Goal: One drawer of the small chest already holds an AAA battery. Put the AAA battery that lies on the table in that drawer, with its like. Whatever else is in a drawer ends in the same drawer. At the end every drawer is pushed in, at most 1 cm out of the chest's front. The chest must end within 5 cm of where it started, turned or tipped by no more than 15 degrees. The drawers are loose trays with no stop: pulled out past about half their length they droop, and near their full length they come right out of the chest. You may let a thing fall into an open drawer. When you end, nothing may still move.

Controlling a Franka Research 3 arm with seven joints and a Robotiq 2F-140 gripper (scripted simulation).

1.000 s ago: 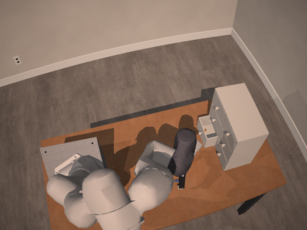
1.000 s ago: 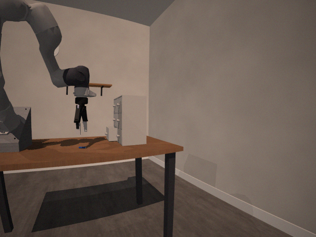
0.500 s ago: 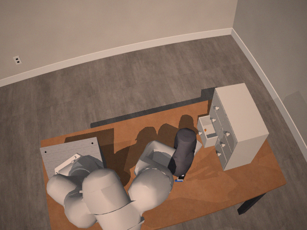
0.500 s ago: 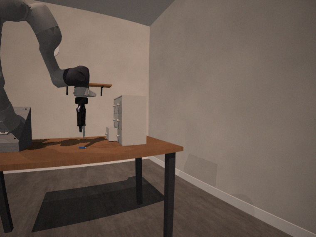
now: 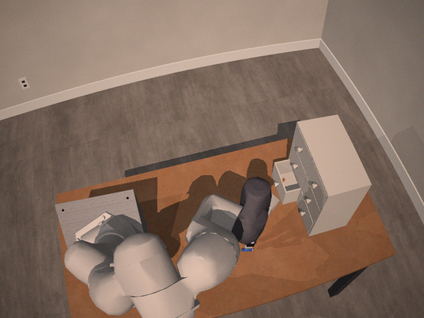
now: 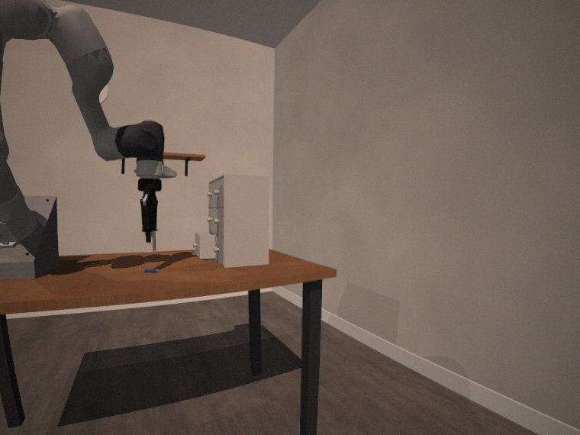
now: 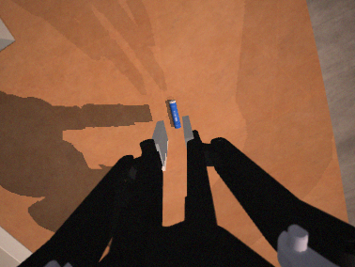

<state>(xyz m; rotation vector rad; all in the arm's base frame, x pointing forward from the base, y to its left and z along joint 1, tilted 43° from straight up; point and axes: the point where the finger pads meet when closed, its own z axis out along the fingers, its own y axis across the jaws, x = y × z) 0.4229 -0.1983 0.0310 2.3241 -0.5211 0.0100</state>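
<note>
Right now my hand is 10 cm above the blue AAA battery. The rest, counted from my hand: orange battery: 25 cm ahead, 21 cm to the left, 9 cm below.
</note>
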